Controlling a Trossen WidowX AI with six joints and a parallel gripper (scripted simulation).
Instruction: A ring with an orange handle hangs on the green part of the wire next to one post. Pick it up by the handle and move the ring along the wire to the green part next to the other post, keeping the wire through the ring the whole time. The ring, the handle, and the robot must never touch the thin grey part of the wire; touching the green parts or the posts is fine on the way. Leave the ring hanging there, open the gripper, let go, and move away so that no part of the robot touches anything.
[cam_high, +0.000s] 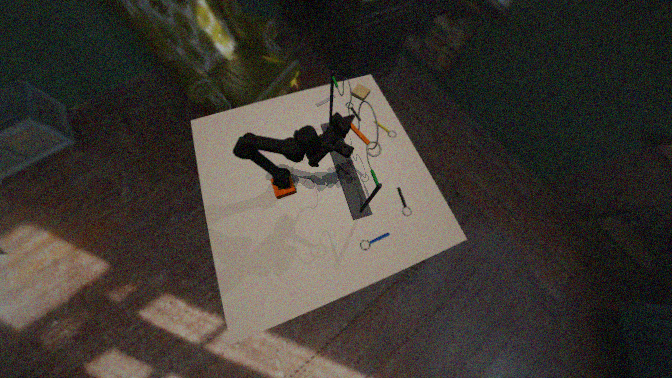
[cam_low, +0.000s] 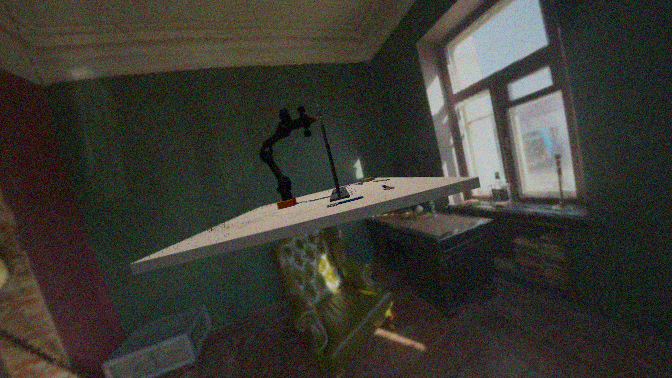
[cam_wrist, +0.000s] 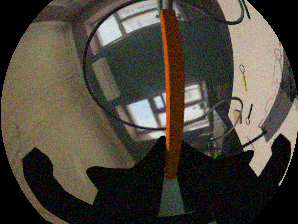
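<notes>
Right now the ring with orange handle is 1 cm ahead of my gripper tip, 9 cm to the right of it and 3 cm below it. Round my gripper tip: yellow-handled ring (39 cm ahead, 23 cm to the left, 52 cm below); then blue-handled ring (4 cm ahead, 41 cm to the right, 52 cm below); then black-handled ring (29 cm ahead, 27 cm to the right, 52 cm below).
</notes>
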